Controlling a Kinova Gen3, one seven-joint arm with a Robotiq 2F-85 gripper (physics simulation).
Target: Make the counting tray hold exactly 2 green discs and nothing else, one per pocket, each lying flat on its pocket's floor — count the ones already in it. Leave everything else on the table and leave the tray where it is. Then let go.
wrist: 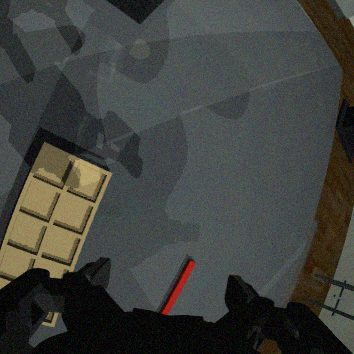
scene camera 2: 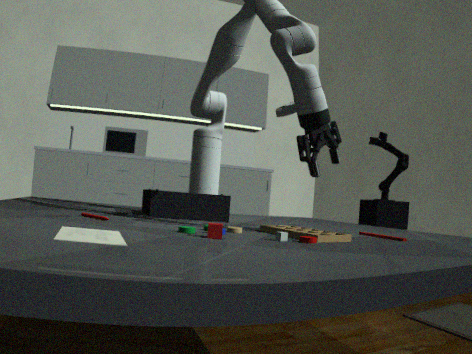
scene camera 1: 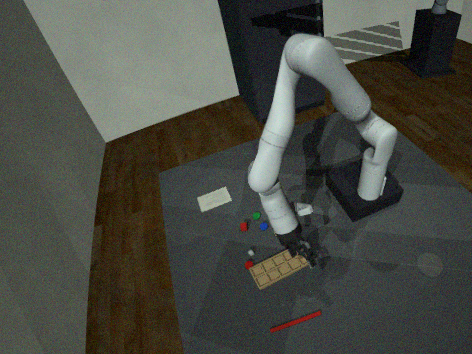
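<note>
The wooden counting tray [scene camera 1: 272,283] [scene camera 2: 335,238] [wrist: 72,212] lies flat on the table; the pockets that show in the wrist view hold no discs. The arm hides its far end in scene camera 1. A green disc [scene camera 1: 256,215] [scene camera 2: 187,230] lies on the table away from the tray. A second green disc [scene camera 2: 206,227] shows partly behind the red cube [scene camera 2: 215,231] in scene camera 2; it does not show in scene camera 1. My gripper [scene camera 1: 311,255] [scene camera 2: 324,169] [wrist: 168,280] is open and empty, high above the table near the tray's end.
A blue disc [scene camera 1: 264,226] and a tan disc [scene camera 2: 234,230] lie near the red cube. A white cube [scene camera 1: 251,253] [scene camera 2: 282,236] and a red disc [scene camera 1: 249,264] [scene camera 2: 308,240] are beside the tray. A red bar [scene camera 1: 296,321] [wrist: 179,287] and paper [scene camera 1: 214,199] lie farther off.
</note>
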